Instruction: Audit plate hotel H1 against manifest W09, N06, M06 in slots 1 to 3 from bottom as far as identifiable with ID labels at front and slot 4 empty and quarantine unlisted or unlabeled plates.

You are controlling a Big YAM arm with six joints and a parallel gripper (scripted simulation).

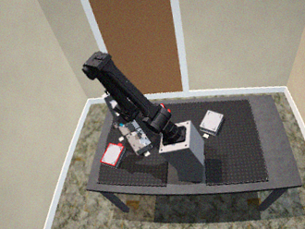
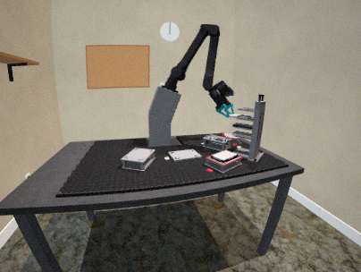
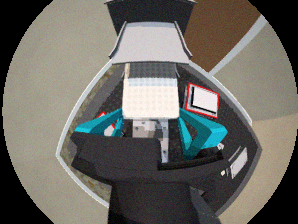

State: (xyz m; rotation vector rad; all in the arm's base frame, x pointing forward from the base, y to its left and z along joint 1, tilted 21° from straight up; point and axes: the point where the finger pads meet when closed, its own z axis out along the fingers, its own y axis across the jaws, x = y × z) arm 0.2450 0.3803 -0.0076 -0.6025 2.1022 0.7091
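Now: the white well plate 40 mm to the left of my hand and 40 mm ahead of it.
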